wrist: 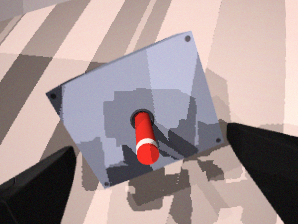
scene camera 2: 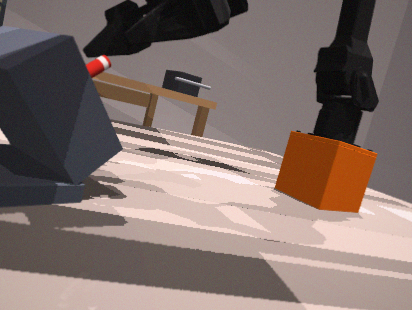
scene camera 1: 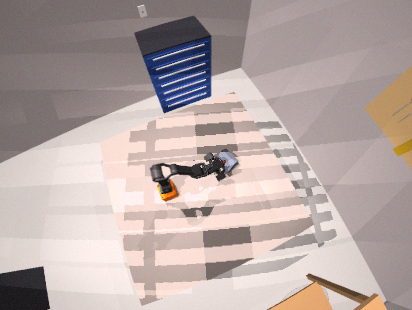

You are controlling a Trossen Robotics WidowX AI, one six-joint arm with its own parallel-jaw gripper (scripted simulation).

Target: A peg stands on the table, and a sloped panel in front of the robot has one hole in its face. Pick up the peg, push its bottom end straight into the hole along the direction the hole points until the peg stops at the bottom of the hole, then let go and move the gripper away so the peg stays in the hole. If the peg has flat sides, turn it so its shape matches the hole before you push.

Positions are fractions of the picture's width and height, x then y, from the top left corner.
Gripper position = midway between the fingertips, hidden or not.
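Observation:
Gripper (scene camera 2: 0.25, 0.15) open, holding nothing; the wrist view shows the gripper as well (wrist: 0.51, 0.64). A sloped panel (scene camera 2: 0.15, 0.39) is present, visible also in the wrist view (wrist: 0.56, 0.35), together with a red round peg (wrist: 0.49, 0.67).

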